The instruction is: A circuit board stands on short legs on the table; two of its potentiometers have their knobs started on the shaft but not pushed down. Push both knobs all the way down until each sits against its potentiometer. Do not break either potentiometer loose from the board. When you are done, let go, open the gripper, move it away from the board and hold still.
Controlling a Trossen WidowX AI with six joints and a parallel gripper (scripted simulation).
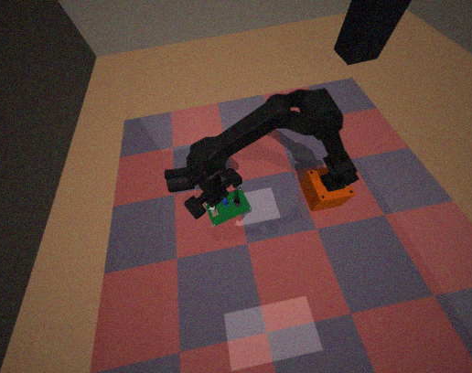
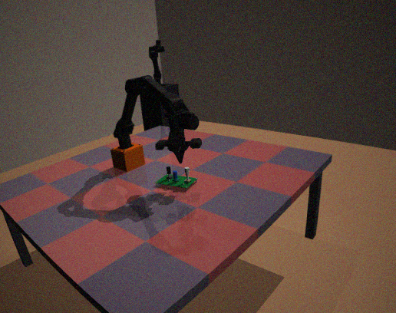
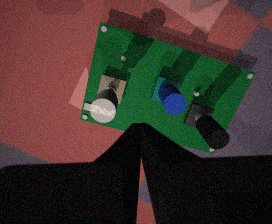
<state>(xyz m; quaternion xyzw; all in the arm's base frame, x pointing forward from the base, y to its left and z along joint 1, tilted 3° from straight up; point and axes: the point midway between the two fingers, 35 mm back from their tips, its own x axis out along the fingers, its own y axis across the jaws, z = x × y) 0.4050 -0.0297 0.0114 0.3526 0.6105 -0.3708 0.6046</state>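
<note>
Now: the white knob 3 cm ahead of my gripper tip, 1 cm to the left of it and 3 cm below it. Also, from my gripper tip: blue knob: 2 cm behind, 2 cm to the right, 6 cm below.
</note>
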